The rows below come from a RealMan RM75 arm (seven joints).
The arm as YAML. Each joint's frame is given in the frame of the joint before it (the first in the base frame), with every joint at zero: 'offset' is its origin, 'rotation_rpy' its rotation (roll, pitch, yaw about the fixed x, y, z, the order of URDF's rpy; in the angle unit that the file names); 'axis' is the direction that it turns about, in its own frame. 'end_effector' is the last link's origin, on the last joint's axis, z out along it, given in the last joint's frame.
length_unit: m
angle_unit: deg
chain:
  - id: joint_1
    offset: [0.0, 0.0, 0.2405]
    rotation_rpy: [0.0, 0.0, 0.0]
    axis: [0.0, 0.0, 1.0]
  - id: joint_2
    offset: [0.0, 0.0, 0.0]
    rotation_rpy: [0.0, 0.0, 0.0]
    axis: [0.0, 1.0, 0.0]
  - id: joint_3
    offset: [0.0, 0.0, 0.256]
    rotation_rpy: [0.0, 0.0, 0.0]
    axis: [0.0, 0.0, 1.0]
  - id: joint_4
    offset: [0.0, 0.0, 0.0]
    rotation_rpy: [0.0, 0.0, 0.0]
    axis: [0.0, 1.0, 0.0]
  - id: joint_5
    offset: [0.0, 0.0, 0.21]
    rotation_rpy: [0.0, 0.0, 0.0]
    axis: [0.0, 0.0, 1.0]
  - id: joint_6
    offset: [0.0, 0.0, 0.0]
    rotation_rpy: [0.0, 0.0, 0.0]
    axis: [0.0, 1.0, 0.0]
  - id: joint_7
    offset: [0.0, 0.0, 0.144]
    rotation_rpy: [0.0, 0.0, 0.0]
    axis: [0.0, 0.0, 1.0]
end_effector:
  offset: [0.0, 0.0, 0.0]
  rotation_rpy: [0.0, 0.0, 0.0]
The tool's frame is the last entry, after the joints.
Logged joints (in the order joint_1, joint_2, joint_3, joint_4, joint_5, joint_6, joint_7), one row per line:
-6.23, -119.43, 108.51, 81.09, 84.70, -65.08, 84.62
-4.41, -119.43, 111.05, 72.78, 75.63, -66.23, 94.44
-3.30, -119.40, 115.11, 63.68, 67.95, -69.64, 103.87
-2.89, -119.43, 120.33, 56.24, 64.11, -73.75, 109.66
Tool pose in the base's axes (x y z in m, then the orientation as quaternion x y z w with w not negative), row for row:
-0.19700, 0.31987, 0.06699, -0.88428, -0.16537, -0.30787, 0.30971
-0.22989, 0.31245, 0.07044, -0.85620, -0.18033, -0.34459, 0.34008
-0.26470, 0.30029, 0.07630, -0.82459, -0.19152, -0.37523, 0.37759
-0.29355, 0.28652, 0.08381, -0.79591, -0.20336, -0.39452, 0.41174
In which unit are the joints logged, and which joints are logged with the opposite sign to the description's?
The joints are logged in degrees. Opposite sign: joint_3, joint_4.
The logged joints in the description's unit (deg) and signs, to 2 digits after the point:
-6.23, -119.43, -108.51, -81.09, 84.70, -65.08, 84.62
-4.41, -119.43, -111.05, -72.78, 75.63, -66.23, 94.44
-3.30, -119.40, -115.11, -63.68, 67.95, -69.64, 103.87
-2.89, -119.43, -120.33, -56.24, 64.11, -73.75, 109.66

